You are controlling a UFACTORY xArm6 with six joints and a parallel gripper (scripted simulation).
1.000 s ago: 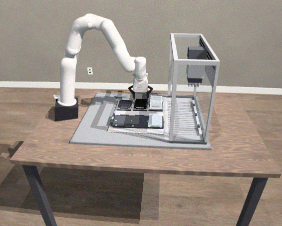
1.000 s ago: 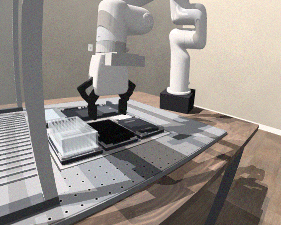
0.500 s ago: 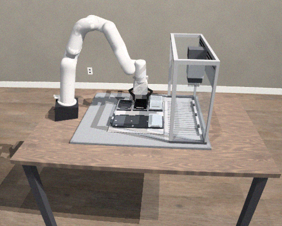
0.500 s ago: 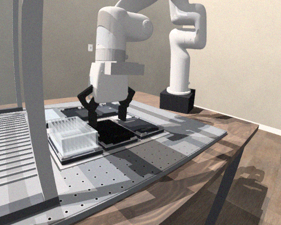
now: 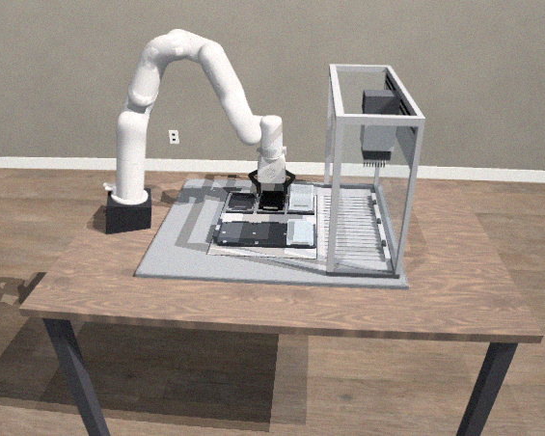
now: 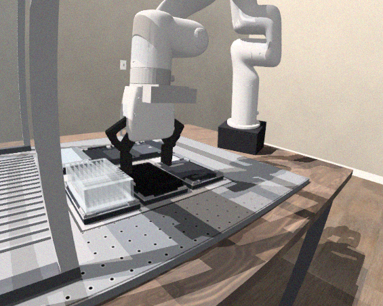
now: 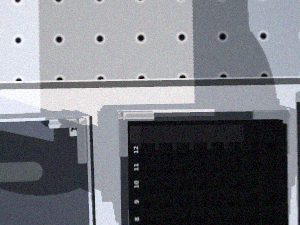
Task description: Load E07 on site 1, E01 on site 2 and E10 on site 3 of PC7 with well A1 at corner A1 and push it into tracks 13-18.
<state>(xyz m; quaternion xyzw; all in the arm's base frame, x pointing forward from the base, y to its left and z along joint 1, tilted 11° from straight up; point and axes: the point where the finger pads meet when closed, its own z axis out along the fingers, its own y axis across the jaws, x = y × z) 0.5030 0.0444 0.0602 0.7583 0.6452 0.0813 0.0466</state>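
Right now the black 96-well plate E01 is 3 cm below my hand. The rest, counted from my hand: nest S2 (4 cm below); then deep-well block E07 (11 cm ahead, 1 cm to the right, 2 cm below); then corner mark (5 cm behind, 6 cm to the right, 4 cm below).
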